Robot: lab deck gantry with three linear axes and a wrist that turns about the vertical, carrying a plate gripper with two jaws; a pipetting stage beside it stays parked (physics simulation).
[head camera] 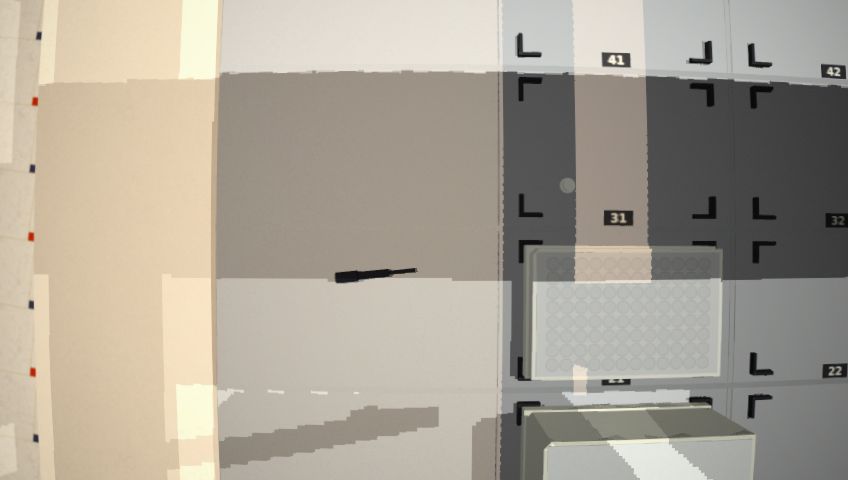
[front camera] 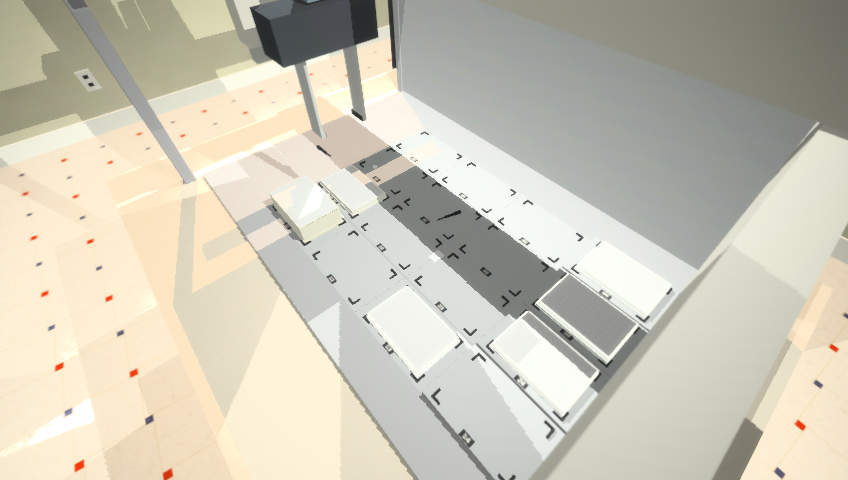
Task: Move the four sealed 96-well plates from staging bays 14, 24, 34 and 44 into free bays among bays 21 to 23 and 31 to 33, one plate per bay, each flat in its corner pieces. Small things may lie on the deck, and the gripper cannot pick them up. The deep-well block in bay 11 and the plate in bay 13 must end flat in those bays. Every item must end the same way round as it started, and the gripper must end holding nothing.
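Places are measured from the robot's base along level axes (x ahead, y left, z up), in metres.
Where they show: gripper, fingertip midpoint: (front camera: 339, 125); robot's base, origin of the base link: (front camera: 274, 207).
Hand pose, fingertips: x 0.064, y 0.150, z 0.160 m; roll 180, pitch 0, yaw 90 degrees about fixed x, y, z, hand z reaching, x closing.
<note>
Each offset is from my fingertips to the top centre of the thing. "pt": to the spot under its first point.
My gripper (front camera: 340, 126) is open and empty, past the bay 21 and 31 end of the deck in the front view; its fingers do not show in the head view. One sealed plate {0.000 m ahead, 0.000 m left, 0.145 m down} (front camera: 349, 191) (head camera: 627, 324) appears flat in bay 21, beside the deep-well block {0.000 m ahead, 0.107 m right, 0.118 m down} (front camera: 306, 205) (head camera: 648, 460) in bay 11. Three sealed plates stand in staging: one {0.492 m ahead, 0.000 m left, 0.131 m down} (front camera: 550, 365) in bay 24, one {0.492 m ahead, 0.107 m left, 0.131 m down} (front camera: 589, 315) in bay 34, one {0.492 m ahead, 0.214 m left, 0.131 m down} (front camera: 624, 273) in bay 44. Bay 14 {pt 0.492 m ahead, 0.103 m right, 0.145 m down} (front camera: 493, 410) holds no plate. Another plate {0.328 m ahead, 0.107 m right, 0.145 m down} (front camera: 413, 330) sits in bay 13.
A grey disc {0.036 m back, 0.082 m left, 0.156 m down} (front camera: 374, 166) (head camera: 567, 185) lies in bay 31. A black tool {0.188 m ahead, 0.104 m left, 0.152 m down} (front camera: 449, 215) lies in bay 32. A small white square {pt 0.244 m ahead, 0.015 m left, 0.159 m down} (front camera: 434, 256) lies between bays 22 and 23. Another black tool {0.161 m back, 0.024 m left, 0.152 m down} (front camera: 323, 149) (head camera: 374, 274) lies beside the bays, near my fingers.
</note>
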